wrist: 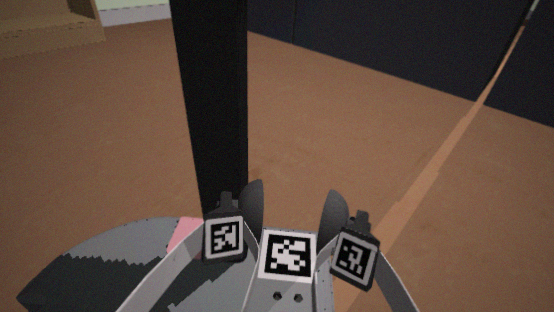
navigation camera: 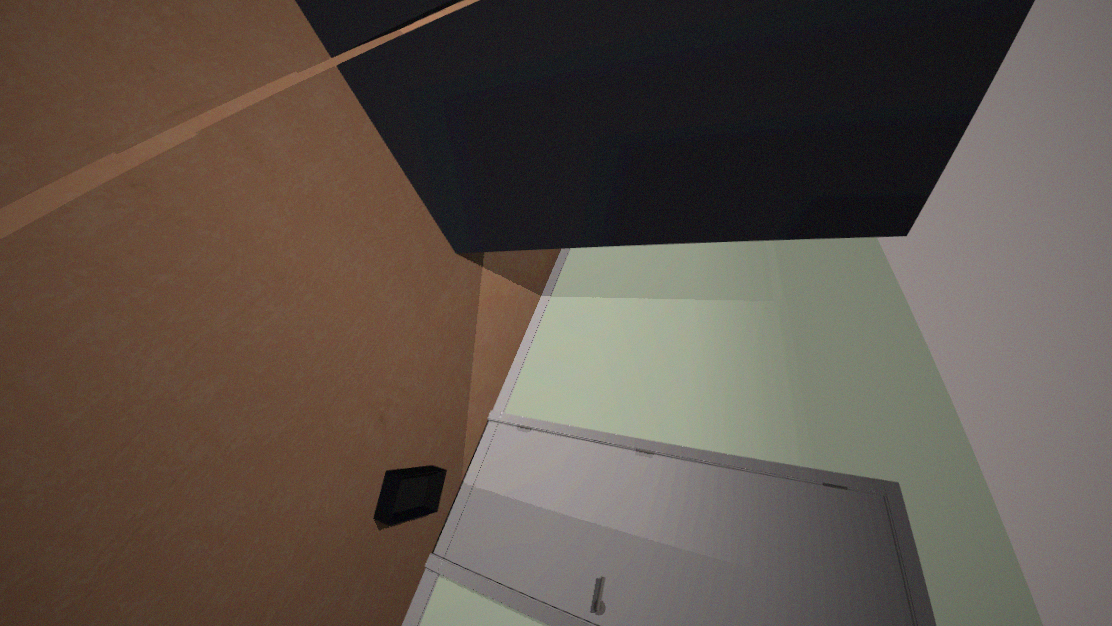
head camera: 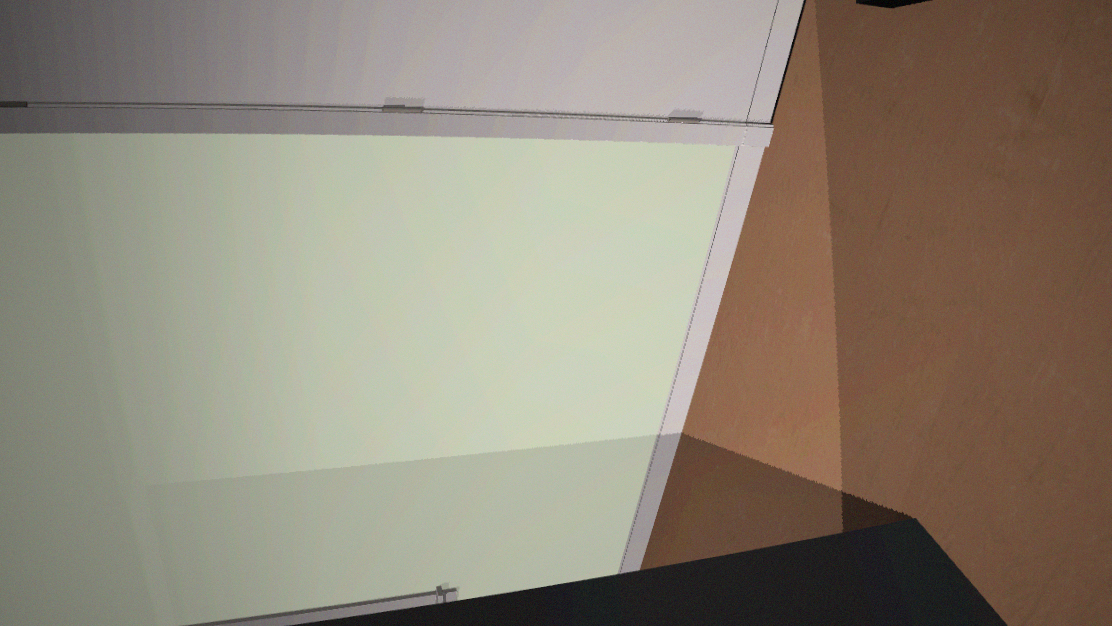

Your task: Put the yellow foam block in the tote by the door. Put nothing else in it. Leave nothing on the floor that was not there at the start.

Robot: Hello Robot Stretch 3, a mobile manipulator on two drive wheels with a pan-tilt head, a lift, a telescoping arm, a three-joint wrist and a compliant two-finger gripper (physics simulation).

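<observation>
The black tote stands on the floor near the grey door in the navigation view. Its inside is dark and no block can be made out in it. In the head view a black edge, apparently the tote's, shows at the top right, near the door. The yellow foam block does not show in any view. My gripper is open in the wrist view, its two dark fingertips apart with floor visible between them. It is above the edge of my grey base, away from the tote.
A large dark panel-sided object stands on the floor. My black mast rises left of the gripper. A pink patch lies on my base. Wooden furniture stands at the upper left.
</observation>
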